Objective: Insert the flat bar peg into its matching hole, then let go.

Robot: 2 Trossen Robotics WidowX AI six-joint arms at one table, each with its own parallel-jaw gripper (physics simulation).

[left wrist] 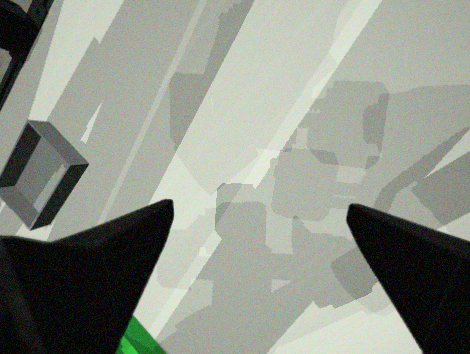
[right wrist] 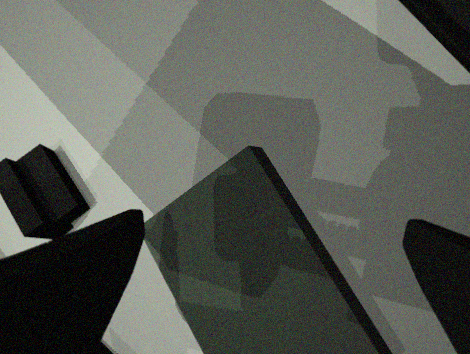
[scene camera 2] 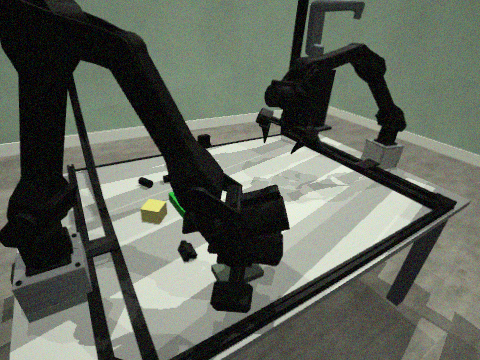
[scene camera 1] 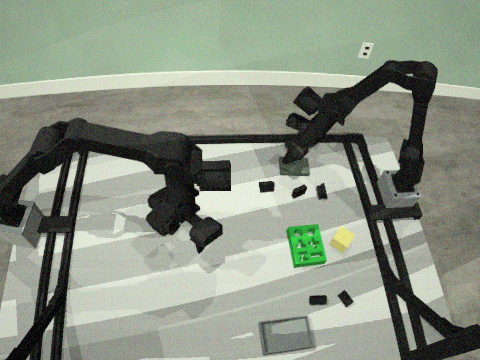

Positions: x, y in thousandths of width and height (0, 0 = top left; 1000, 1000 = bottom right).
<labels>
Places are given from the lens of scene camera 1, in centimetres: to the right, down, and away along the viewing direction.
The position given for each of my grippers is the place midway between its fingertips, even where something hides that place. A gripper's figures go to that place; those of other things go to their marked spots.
my left gripper (scene camera 1: 389, 671): -12, 14, 81
my right gripper (scene camera 1: 603, 440): 15, -7, 110
green hole board (scene camera 1: 641, 696): 18, 18, 92
</labels>
